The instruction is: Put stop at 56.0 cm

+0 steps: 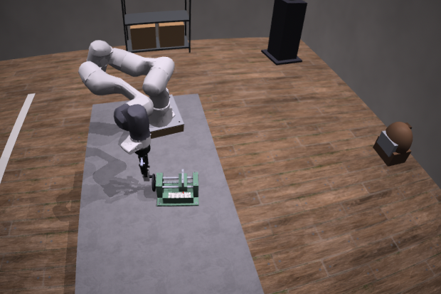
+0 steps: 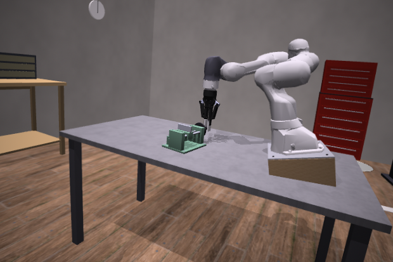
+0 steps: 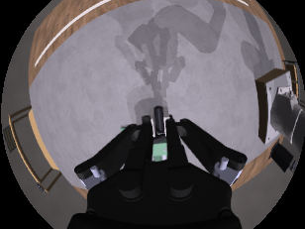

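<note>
My gripper is now 2 cm to the right of the black handwheel, 2 cm above it and 1 cm short of it. Also, from my hand: stop carriage: 16 cm to the left, 9 cm ahead, 1 cm below.
</note>
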